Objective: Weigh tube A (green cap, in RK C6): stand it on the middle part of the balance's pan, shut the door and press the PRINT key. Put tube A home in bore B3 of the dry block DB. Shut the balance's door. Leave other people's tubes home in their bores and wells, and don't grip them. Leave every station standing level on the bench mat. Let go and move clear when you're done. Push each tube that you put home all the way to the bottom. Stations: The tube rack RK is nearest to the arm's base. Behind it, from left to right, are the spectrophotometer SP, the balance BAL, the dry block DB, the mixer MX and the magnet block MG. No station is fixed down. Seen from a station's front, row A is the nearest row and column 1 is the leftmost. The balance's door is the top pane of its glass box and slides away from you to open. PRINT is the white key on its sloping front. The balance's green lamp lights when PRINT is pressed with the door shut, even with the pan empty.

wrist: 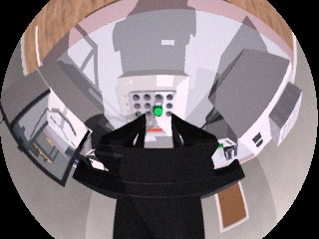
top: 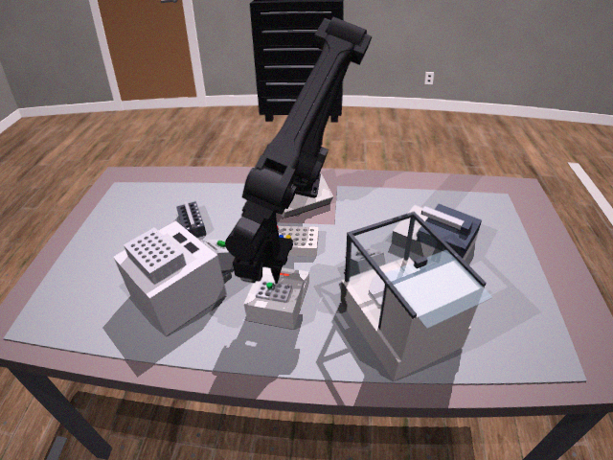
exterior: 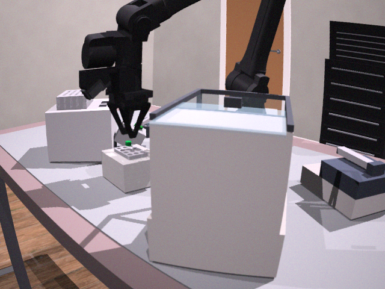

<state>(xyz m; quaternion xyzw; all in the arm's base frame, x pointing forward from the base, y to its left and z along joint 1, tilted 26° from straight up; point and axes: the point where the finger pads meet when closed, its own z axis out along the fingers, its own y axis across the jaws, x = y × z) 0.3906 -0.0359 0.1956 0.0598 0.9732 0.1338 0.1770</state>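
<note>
Now: hand 32 cm to the right of the glass door pane, 10 cm below it and 5 cm short of it. The rest, counted from my hand: dry block (8 cm below, 2 cm behind, 1 cm to the left); then tube (23 cm behind, 8 cm below, 4 cm to the right); then tube rack RK (23 cm behind, 9 cm below, 1 cm to the left).
</note>
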